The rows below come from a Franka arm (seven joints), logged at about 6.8 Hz.
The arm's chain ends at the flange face. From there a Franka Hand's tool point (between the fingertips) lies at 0.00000 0.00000 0.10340 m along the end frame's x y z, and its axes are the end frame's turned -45 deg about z.
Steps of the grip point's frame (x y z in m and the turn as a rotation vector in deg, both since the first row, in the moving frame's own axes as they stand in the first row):
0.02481, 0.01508, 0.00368, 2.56, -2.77, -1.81
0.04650, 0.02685, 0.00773, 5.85, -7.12, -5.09
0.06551, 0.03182, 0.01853, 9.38, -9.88, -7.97
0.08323, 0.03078, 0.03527, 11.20, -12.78, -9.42
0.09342, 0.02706, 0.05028, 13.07, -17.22, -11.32
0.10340, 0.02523, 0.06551, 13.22, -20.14, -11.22
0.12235, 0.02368, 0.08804, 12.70, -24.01, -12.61
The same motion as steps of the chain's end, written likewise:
0.03500, -0.00726, 0.00390, -0.15, -3.77, -1.81
0.06825, -0.01624, 0.00906, -0.90, -9.17, -5.09
0.09305, -0.02615, 0.02143, -0.35, -13.62, -7.97
0.11047, -0.04156, 0.03977, -1.12, -16.96, -9.42
0.12217, -0.05582, 0.05753, -2.93, -21.42, -11.32
0.13117, -0.06789, 0.07449, -4.89, -23.59, -11.22
0.14645, -0.08859, 0.09940, -8.00, -25.96, -12.61

